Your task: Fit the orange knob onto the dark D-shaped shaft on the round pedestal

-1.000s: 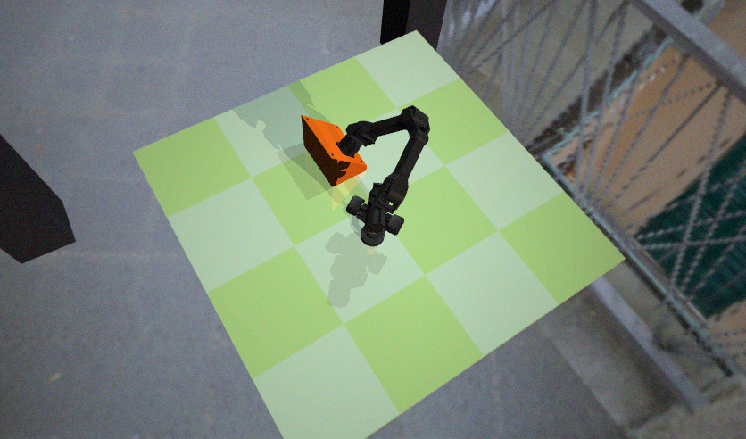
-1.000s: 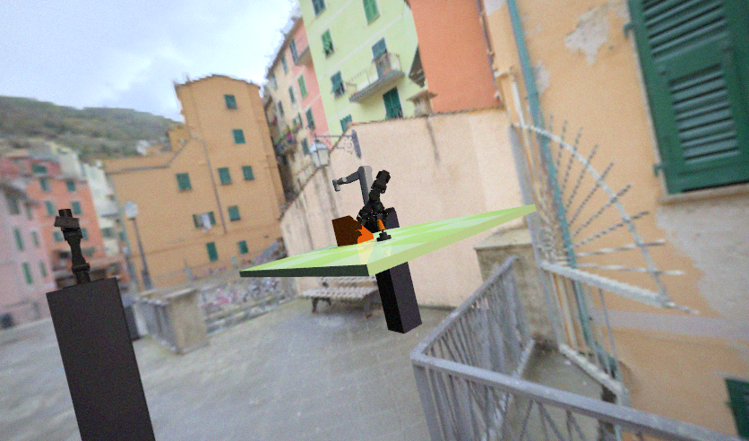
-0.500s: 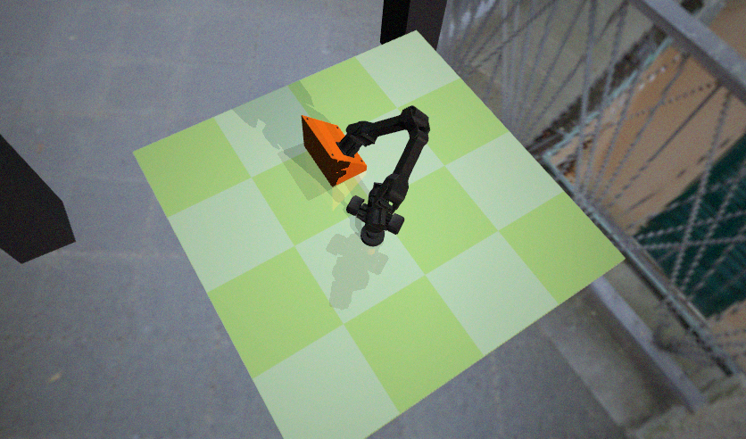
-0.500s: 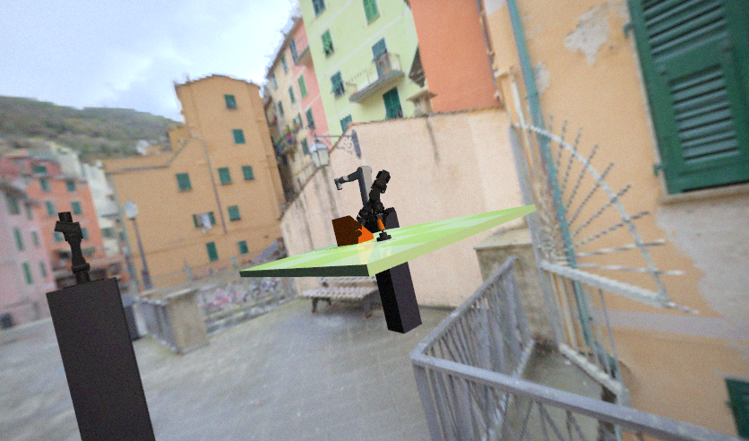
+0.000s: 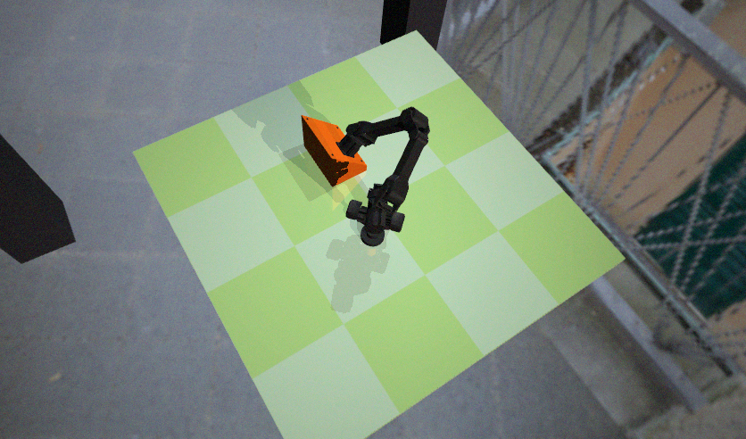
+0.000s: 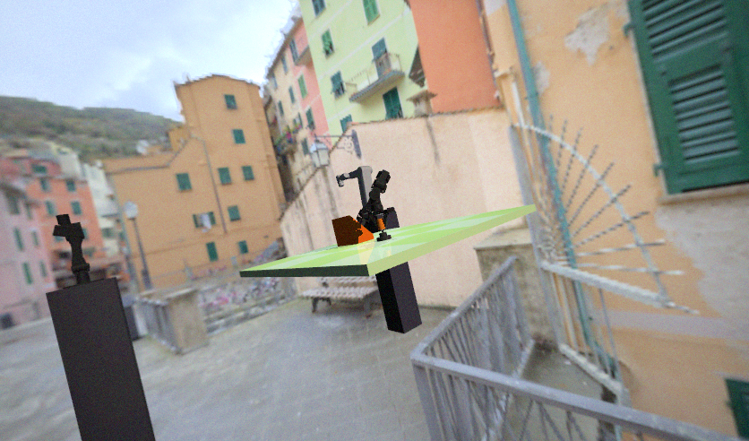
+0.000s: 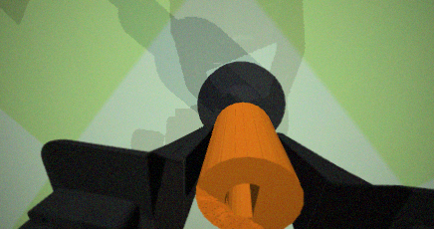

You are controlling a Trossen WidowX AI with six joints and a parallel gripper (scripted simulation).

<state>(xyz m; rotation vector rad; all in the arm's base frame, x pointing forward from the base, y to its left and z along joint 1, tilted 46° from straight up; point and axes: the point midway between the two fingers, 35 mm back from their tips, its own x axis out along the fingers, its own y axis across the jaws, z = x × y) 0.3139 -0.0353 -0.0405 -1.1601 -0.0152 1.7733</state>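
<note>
The orange knob lies 2 cm above my gripper tip. Round my gripper tip: dark round pedestal (4 cm below).
</note>
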